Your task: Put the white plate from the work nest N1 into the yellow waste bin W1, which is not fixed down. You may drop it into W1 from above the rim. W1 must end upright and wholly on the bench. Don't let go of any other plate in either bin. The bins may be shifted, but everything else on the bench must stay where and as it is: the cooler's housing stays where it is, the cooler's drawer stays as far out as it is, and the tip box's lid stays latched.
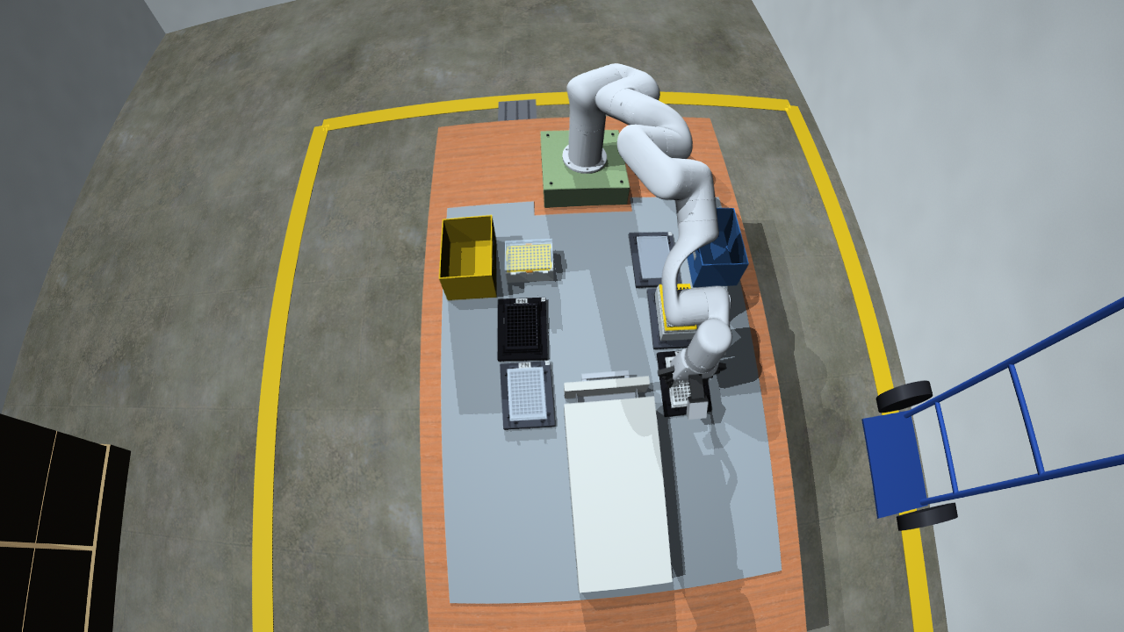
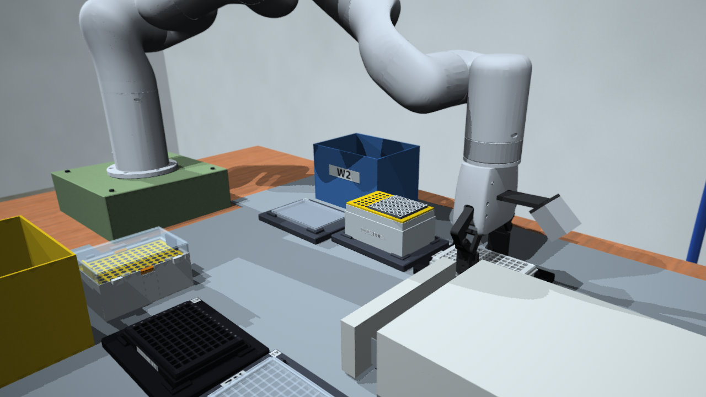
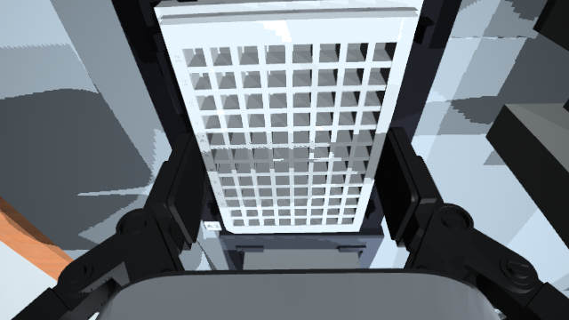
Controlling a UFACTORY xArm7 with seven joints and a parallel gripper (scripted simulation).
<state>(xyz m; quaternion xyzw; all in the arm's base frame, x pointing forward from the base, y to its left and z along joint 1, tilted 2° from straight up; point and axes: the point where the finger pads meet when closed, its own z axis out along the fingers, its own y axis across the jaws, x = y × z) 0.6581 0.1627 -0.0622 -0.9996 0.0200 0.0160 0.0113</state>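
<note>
Now: the black nest N1 30 mm below my hand. From my hand the other things lie so: tip box (180 mm behind, 20 mm above); white plate (10 mm below); drawer (120 mm ahead, 200 mm to the right, 10 mm below).
</note>
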